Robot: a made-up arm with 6 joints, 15 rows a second.
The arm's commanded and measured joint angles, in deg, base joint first. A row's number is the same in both.
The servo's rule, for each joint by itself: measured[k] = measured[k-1] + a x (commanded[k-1-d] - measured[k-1]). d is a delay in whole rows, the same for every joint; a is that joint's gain. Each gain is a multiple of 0.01, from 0.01 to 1. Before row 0 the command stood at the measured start. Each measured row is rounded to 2 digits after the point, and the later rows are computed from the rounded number. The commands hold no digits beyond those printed.
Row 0, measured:
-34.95, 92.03, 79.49, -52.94, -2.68, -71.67
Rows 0 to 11, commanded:
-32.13, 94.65, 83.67, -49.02, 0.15, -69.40
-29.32, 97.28, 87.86, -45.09, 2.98, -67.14
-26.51, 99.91, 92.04, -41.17, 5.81, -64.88
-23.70, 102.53, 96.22, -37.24, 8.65, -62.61
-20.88, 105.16, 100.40, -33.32, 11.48, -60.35
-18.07, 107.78, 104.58, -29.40, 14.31, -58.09
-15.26, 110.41, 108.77, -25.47, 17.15, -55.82
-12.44, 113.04, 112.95, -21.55, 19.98, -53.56
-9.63, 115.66, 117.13, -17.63, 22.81, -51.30
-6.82, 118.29, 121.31, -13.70, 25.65, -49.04
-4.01, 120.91, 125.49, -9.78, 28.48, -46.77
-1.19, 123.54, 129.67, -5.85, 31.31, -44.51
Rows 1 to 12, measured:
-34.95, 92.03, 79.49, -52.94, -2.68, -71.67
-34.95, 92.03, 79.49, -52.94, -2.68, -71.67
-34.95, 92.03, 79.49, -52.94, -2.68, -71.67
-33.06, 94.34, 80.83, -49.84, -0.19, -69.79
-30.55, 96.93, 83.08, -46.09, 2.60, -67.59
-27.84, 99.55, 85.95, -42.20, 5.42, -65.34
-25.07, 102.17, 89.24, -38.28, 8.26, -63.07
-22.26, 104.80, 92.81, -34.36, 11.09, -60.81
-19.45, 107.42, 96.58, -30.44, 13.92, -58.55
-16.64, 110.05, 100.48, -26.51, 16.76, -56.28
-13.83, 112.68, 104.47, -22.59, 19.59, -54.02
-11.02, 115.30, 108.52, -18.67, 22.42, -51.76
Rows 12 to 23, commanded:
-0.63, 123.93, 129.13, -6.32, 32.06, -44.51
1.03, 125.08, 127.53, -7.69, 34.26, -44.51
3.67, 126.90, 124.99, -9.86, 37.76, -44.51
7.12, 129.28, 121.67, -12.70, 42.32, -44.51
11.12, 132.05, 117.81, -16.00, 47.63, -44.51
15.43, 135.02, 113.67, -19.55, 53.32, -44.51
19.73, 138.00, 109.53, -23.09, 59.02, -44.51
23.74, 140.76, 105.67, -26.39, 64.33, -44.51
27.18, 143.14, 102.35, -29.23, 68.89, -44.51
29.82, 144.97, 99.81, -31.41, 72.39, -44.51
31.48, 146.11, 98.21, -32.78, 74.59, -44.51
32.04, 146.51, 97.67, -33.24, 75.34, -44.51
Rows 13 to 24, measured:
-8.21, 117.93, 112.61, -14.74, 25.26, -49.50
-5.40, 120.55, 116.73, -10.82, 28.09, -47.23
-2.58, 123.18, 120.87, -6.89, 30.92, -44.97
-1.27, 123.84, 123.51, -6.44, 31.92, -44.59
0.27, 124.93, 124.80, -7.43, 33.98, -44.52
2.55, 126.66, 124.86, -9.35, 37.31, -44.51
5.61, 128.97, 123.84, -12.00, 41.72, -44.51
9.30, 131.68, 121.91, -15.16, 46.92, -44.51
13.41, 134.62, 119.27, -18.63, 52.55, -44.51
17.64, 137.59, 116.15, -22.15, 58.24, -44.51
21.73, 140.38, 112.80, -25.50, 63.60, -44.51
25.38, 142.81, 109.46, -28.45, 68.26, -44.51

